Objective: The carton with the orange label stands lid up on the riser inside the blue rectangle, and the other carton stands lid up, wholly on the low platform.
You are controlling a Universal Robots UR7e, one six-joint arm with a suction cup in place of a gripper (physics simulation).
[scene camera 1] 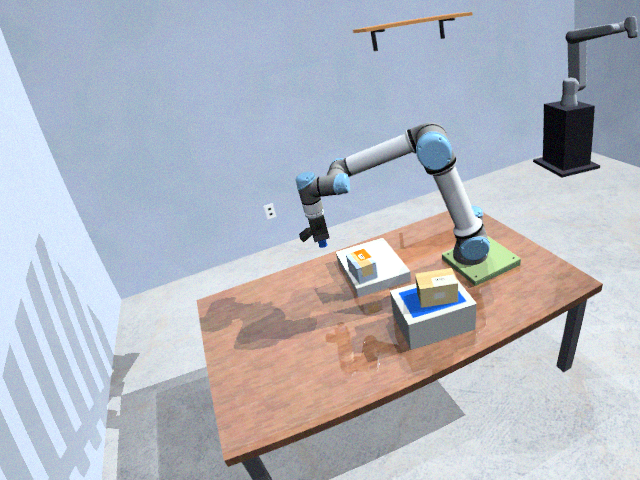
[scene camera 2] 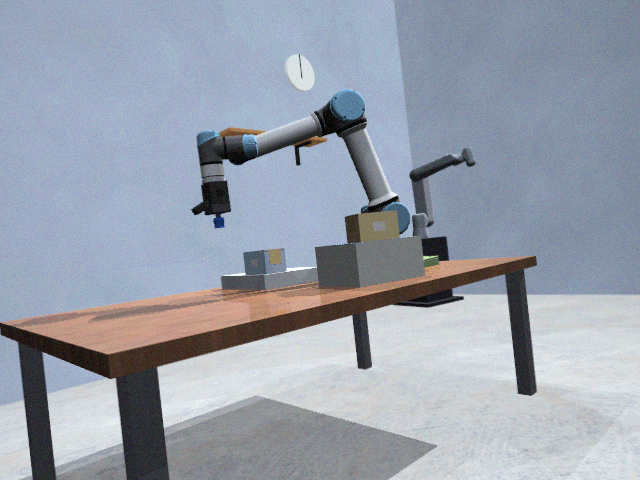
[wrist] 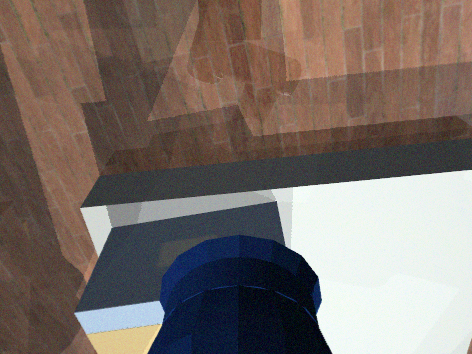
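Observation:
The light blue carton with the orange label point(scene camera 1: 361, 266) point(scene camera 2: 264, 261) point(wrist: 120, 320) stands label side up on the low white platform point(scene camera 1: 385, 255) point(scene camera 2: 242, 282) point(wrist: 380, 240), near one corner. The other carton point(scene camera 1: 437, 289) point(scene camera 2: 373, 226), plain brown, stands on the riser point(scene camera 1: 442, 325) point(scene camera 2: 390, 262), over part of the blue rectangle point(scene camera 1: 413, 304). A white label shows on its top. My suction gripper point(scene camera 1: 323, 243) point(scene camera 2: 219, 223) point(wrist: 240, 270) is open, with nothing on its cup. It hangs in the air above the labelled carton and hides much of that carton's top in the wrist view.
The arm's green base plate point(scene camera 1: 496, 260) point(scene camera 2: 430, 260) lies on the wooden table point(scene camera 1: 289, 392) point(scene camera 2: 170, 330) behind the riser. The riser stands taller than the low platform, beside it. A second arm on a black pedestal point(scene camera 1: 567, 136) stands far off on the floor. A shelf point(scene camera 1: 413, 22) is on the wall.

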